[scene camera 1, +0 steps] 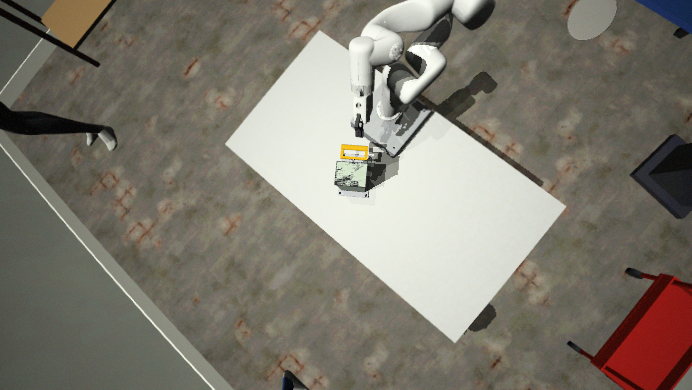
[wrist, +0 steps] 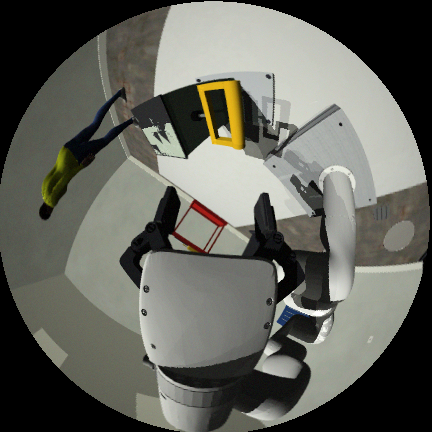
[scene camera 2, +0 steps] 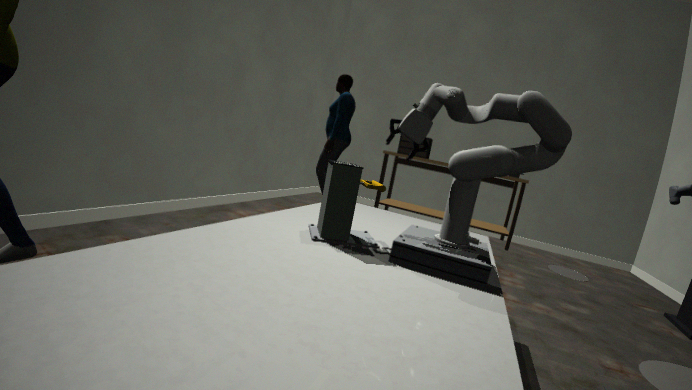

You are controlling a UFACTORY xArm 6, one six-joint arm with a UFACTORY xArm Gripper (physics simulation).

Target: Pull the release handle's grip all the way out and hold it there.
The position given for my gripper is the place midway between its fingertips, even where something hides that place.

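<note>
Scene camera 2 lets me see my gripper (scene camera 2: 397, 151). In the wrist view I find the gripper (wrist: 216, 196) again, and here I also see a base plate (wrist: 256, 86).
</note>
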